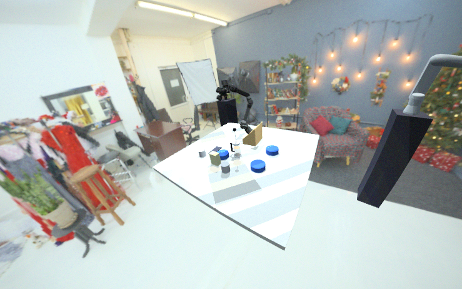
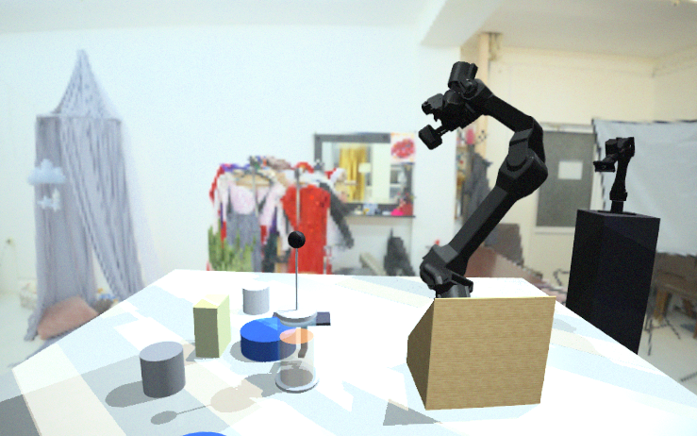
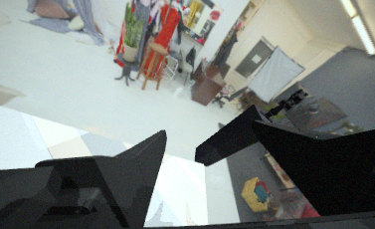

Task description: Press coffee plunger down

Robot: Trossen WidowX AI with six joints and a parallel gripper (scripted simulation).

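Right now the coffee press is 50 cm to the left of my gripper tip, 36 cm below it and 32 cm ahead of it. The rest, counted from my gripper tip: dark flat tile 49 cm below, 38 cm ahead, 25 cm to the left.
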